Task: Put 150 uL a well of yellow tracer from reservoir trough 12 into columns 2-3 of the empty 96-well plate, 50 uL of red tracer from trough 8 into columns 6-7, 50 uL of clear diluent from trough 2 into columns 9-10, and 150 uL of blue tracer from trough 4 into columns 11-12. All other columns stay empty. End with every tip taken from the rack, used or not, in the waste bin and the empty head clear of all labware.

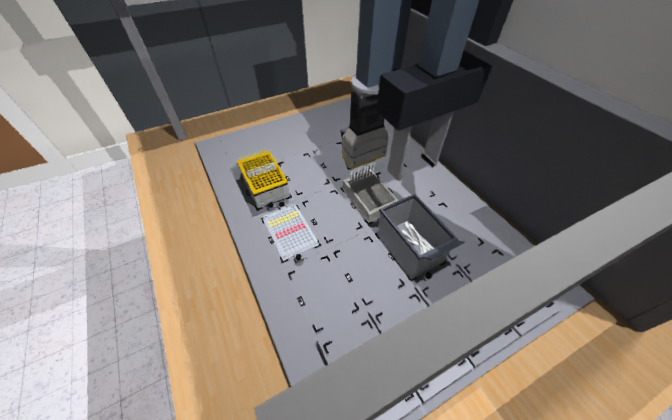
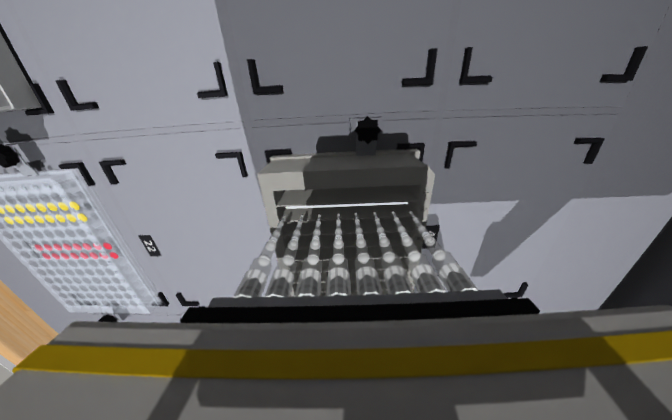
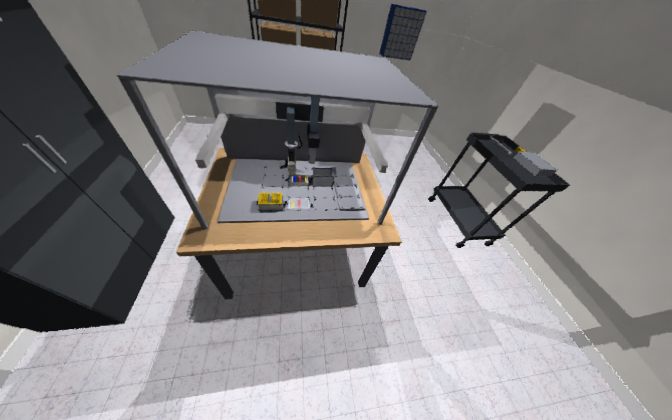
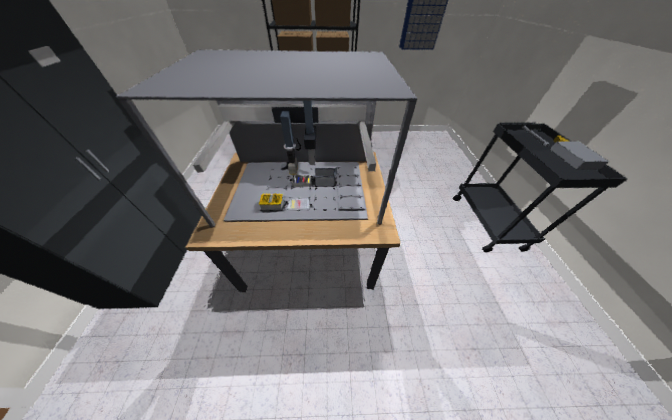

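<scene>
The pipetting head (image 1: pixel 365 145) (image 2: pixel 360 311) carries eight clear tips (image 1: pixel 363 173) (image 2: pixel 338 245), low over one end of the reservoir (image 1: pixel 359 206) (image 2: pixel 365 174); whether they touch liquid is hidden. The parked plate gripper (image 1: pixel 414 167) hangs beside the head, its two paddles apart, with nothing between them. The 96-well plate (image 1: pixel 301 248) (image 2: pixel 95 295) has yellow in columns 2-3 and red in columns 6-7; its other columns look empty. The yellow tip rack (image 1: pixel 272 188) (image 3: pixel 270 201) (image 4: pixel 271 202) holds white tips in a middle band. The waste bin (image 1: pixel 397 246) (image 3: pixel 323 182) (image 4: pixel 326 182) contains used white tips (image 1: pixel 417 237).
The grey deck (image 1: pixel 350 300) lies on a wooden table (image 1: pixel 210 300) (image 3: pixel 300 237) (image 4: pixel 300 235). The bin stands close to the reservoir. The rack stands beside the plate at the deck's edge. A dark panel (image 1: pixel 575 150) rises behind the deck. Frame posts (image 3: pixel 410 155) (image 4: pixel 397 160) stand at the table's corners.
</scene>
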